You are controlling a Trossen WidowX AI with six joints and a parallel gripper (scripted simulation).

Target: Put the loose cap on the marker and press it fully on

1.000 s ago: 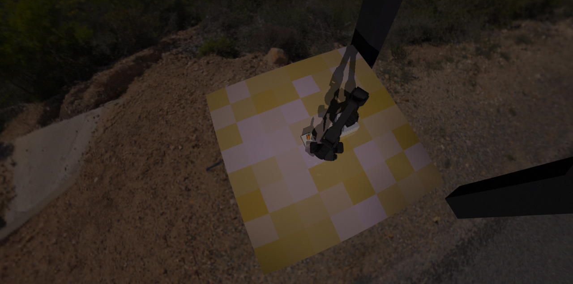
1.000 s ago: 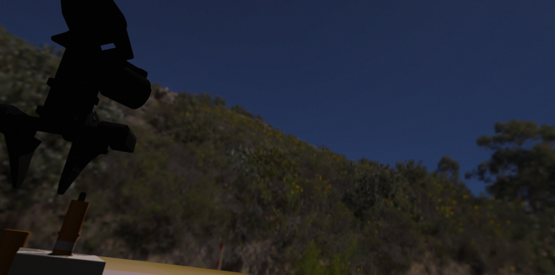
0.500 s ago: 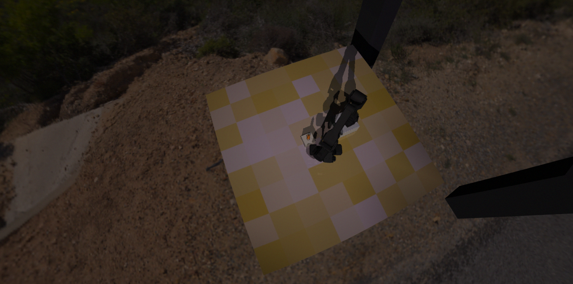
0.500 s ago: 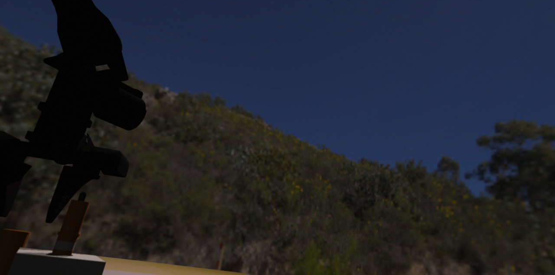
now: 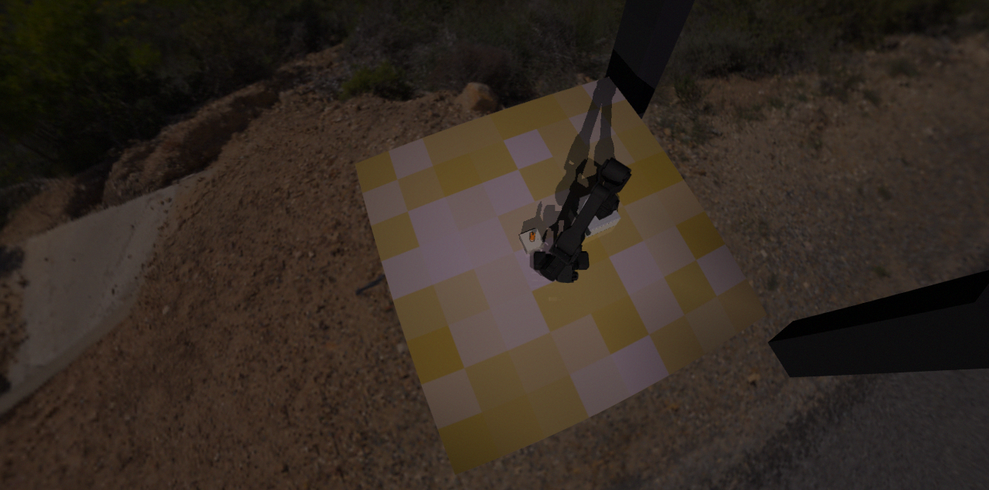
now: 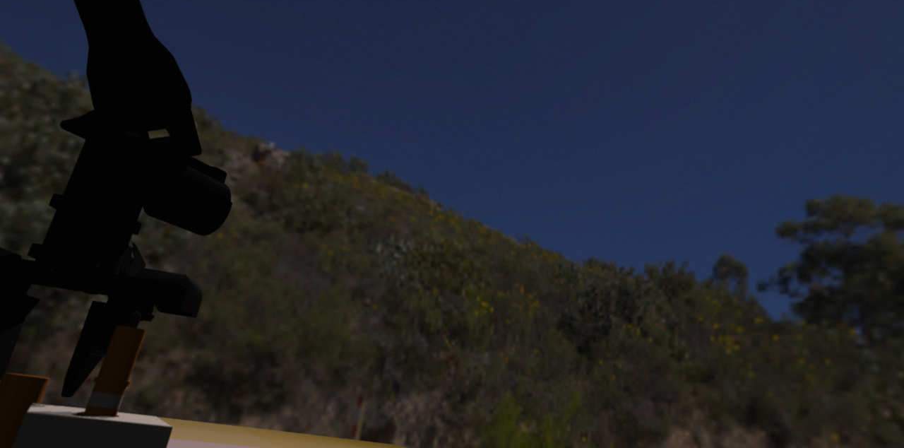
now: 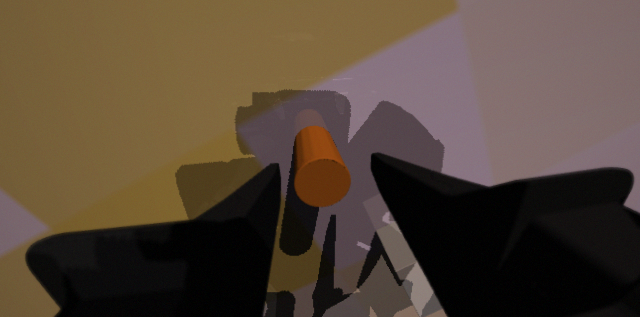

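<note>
Now: gripper tip 10 mm above the orange cap. Round my gripper tip: white holder block 30 mm ahead, 140 mm to the right, 20 mm below.
</note>
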